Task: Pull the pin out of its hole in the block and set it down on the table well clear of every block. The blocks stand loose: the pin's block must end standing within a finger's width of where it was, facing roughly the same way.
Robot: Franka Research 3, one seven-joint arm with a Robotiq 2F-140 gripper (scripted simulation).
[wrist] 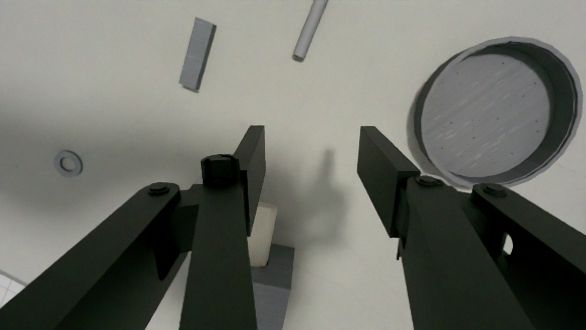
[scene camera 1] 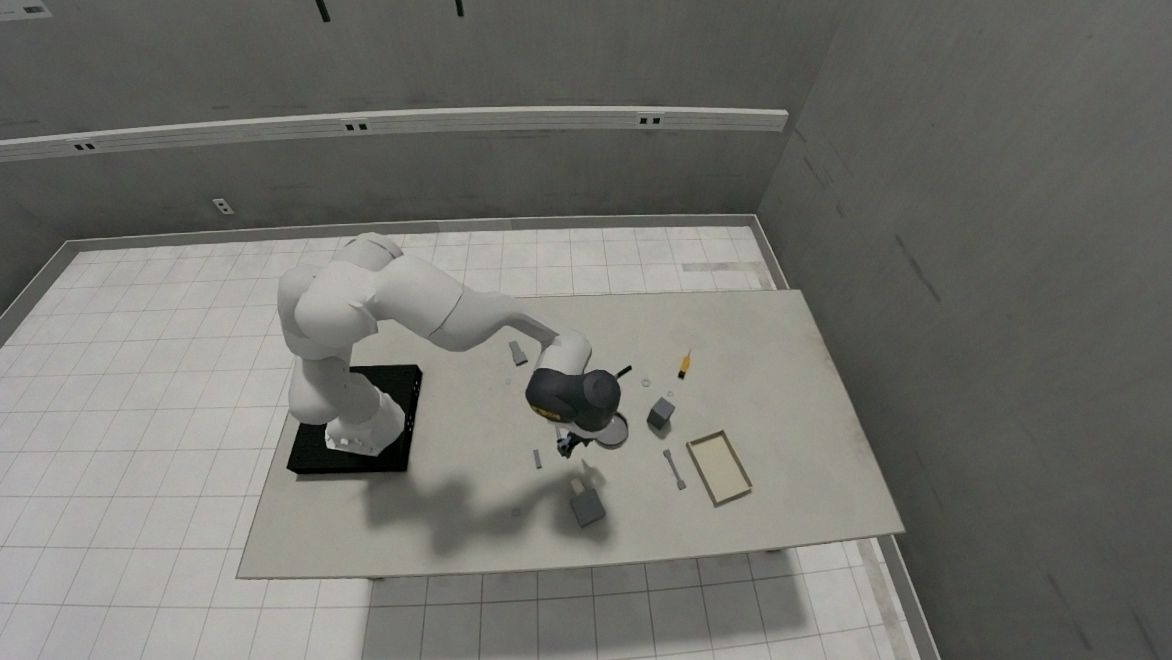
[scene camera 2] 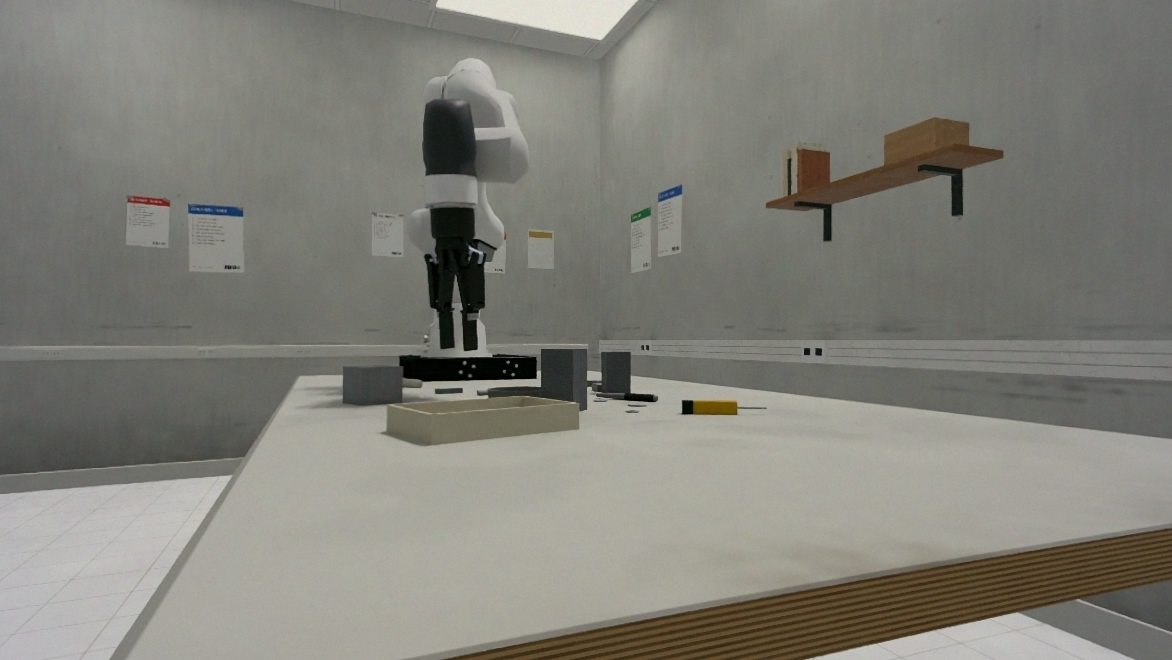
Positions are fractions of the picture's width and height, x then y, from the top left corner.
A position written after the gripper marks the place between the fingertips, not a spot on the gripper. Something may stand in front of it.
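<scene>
Shallow tray (scene camera 2: 0.37,0.65), out of frame in the wrist view. Gripper (scene camera 2: 0.39,0.53) (wrist: 0.53,0.45). Grey block (scene camera 2: 0.32,0.58). Grey block (scene camera 2: 0.48,0.56). Round dish (wrist: 0.86,0.35). Flat grey bar (wrist: 0.35,0.10).
</scene>
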